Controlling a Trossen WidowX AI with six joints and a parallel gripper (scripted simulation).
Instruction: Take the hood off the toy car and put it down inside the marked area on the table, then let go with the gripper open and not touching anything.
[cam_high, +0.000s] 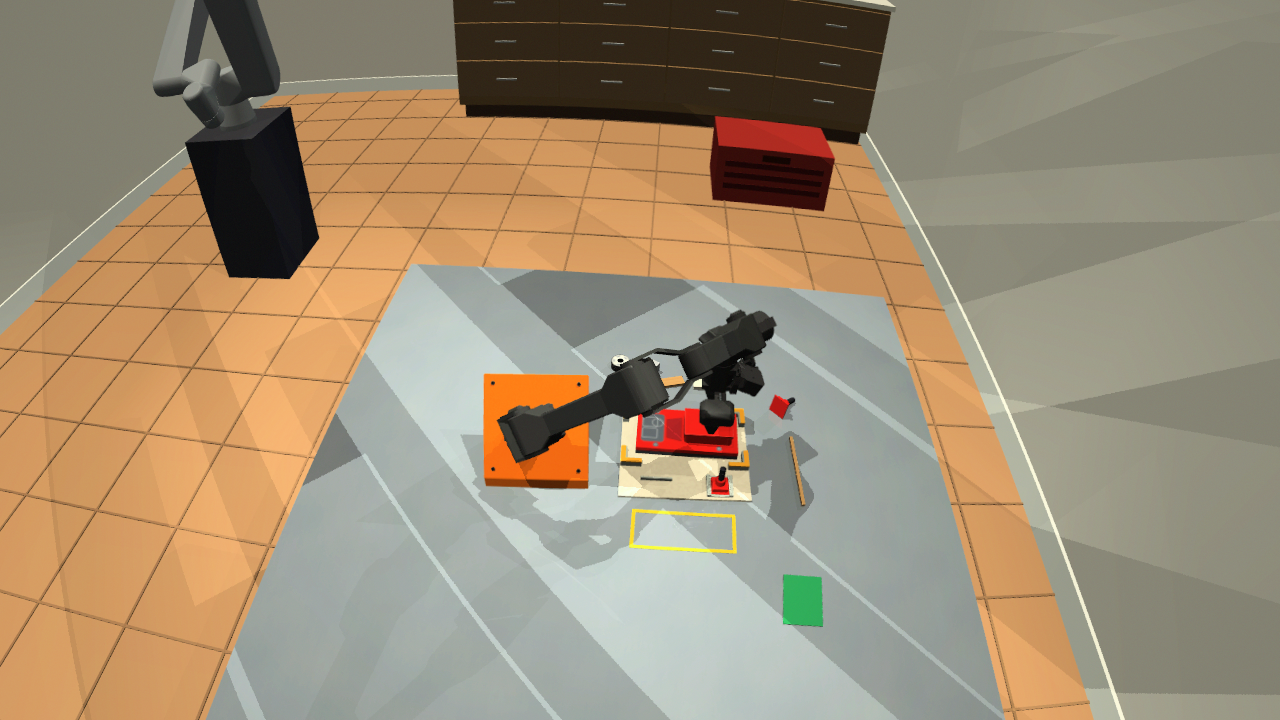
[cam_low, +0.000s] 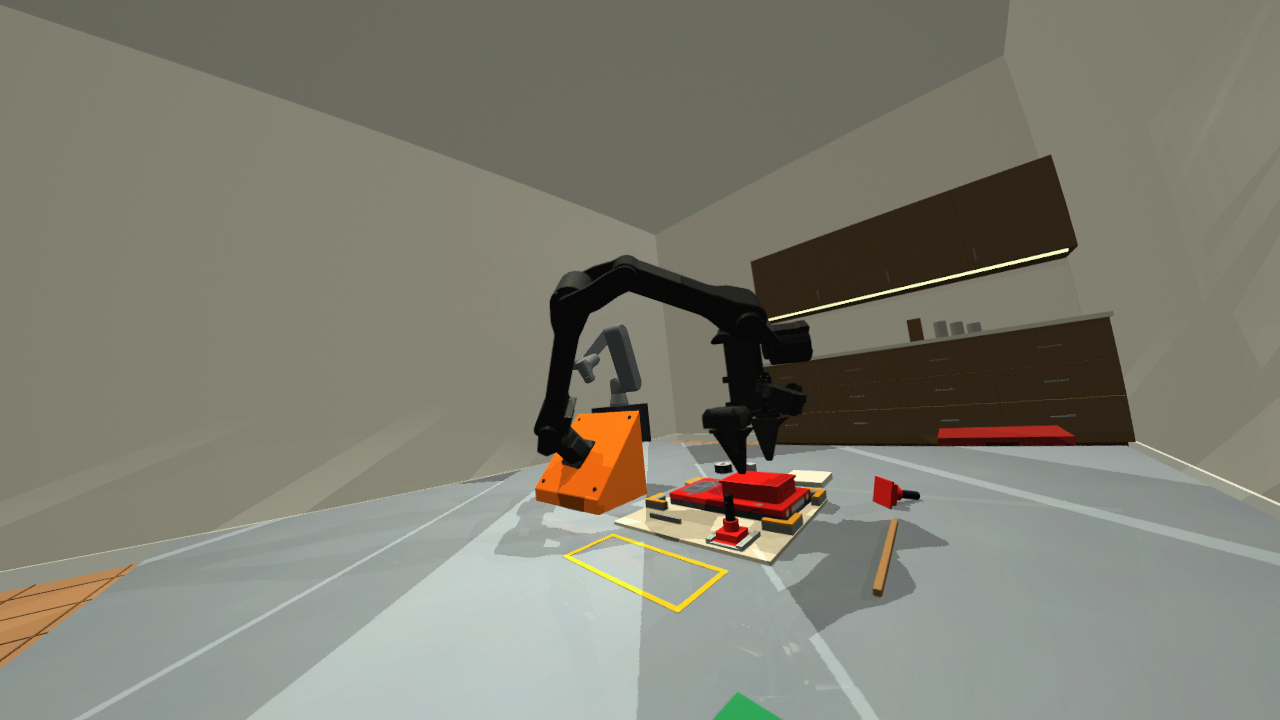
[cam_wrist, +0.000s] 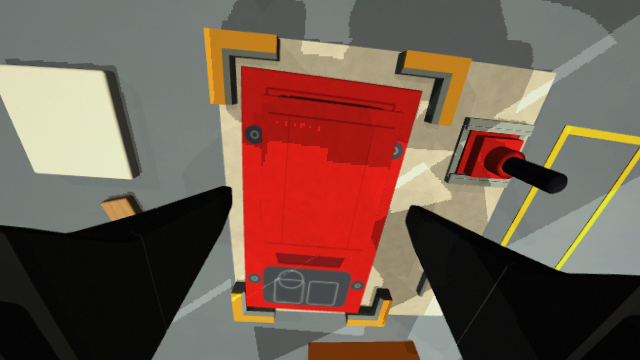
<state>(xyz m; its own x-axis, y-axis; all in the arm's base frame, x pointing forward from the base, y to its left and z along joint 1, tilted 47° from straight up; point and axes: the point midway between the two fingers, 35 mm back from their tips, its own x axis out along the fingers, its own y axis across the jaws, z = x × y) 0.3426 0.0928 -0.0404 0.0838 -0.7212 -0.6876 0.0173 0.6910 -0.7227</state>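
The red hood is 3 cm below my gripper tip. From my gripper tip the other things lie so: green circuit board (16 cm ahead, 37 cm to the right, 7 cm below); then wooden stick (18 cm ahead, 7 cm to the right, 6 cm below).
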